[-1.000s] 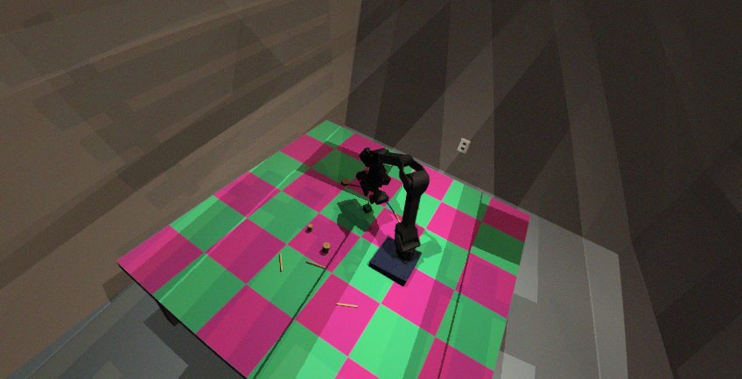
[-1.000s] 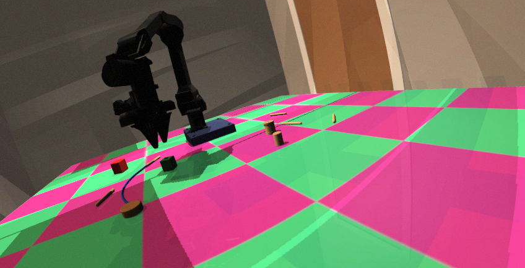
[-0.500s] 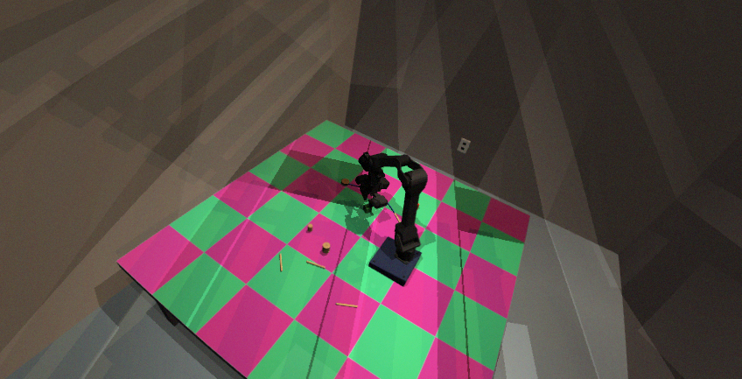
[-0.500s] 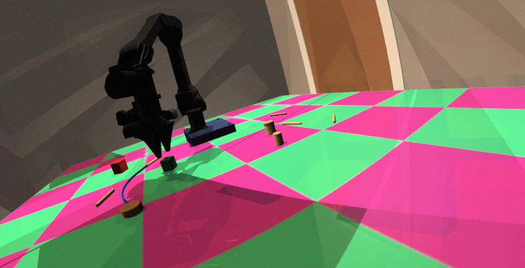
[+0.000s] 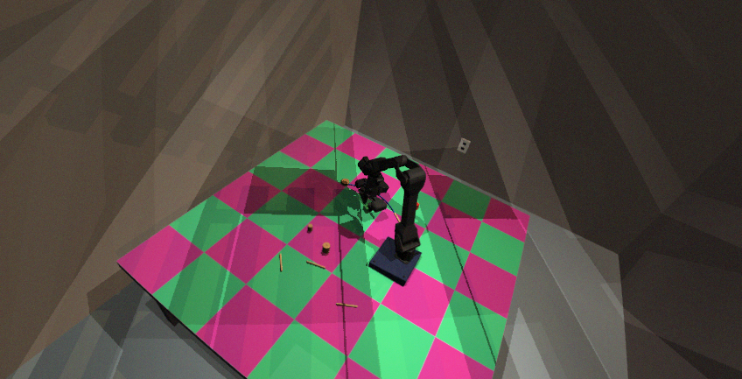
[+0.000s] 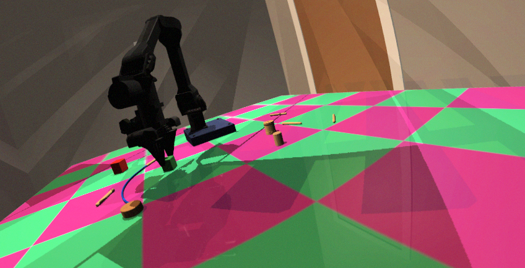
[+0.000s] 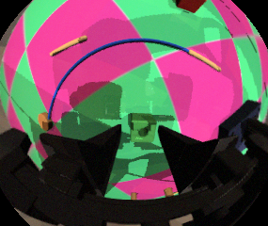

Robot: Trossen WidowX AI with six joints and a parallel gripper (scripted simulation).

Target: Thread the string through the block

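The green block lies right at my gripper tip. The rest, counted from my gripper tip: red cube 18 cm to the right, 14 cm behind; round wooden button 19 cm ahead, 6 cm to the right, 1 cm below.
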